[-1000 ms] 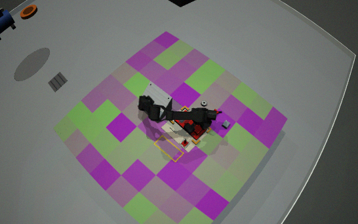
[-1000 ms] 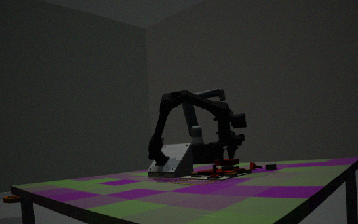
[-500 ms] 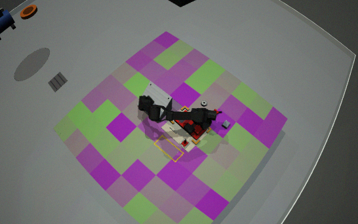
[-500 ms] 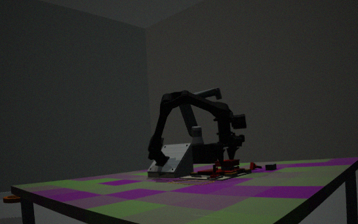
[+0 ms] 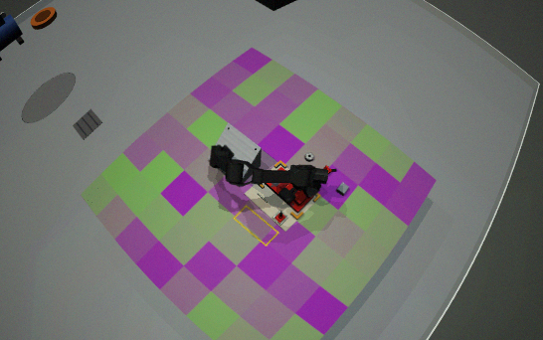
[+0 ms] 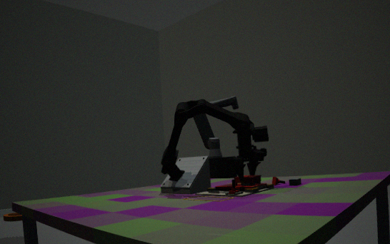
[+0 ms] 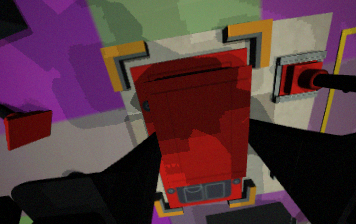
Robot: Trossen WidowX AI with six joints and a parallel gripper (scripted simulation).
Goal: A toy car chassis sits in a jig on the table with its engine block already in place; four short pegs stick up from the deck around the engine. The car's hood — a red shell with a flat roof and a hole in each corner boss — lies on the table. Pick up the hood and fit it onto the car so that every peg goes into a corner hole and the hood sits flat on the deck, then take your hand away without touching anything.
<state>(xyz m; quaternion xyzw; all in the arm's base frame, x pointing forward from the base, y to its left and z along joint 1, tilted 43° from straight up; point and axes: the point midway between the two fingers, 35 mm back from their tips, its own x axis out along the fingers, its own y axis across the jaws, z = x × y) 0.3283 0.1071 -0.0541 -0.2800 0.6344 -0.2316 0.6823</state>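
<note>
My gripper tip is now 2 cm above the grey engine block. From my gripper tip the other things lie so: red hood: 1 cm above; then beige jig: 4 cm behind, 3 cm below, 2 cm to the right.
</note>
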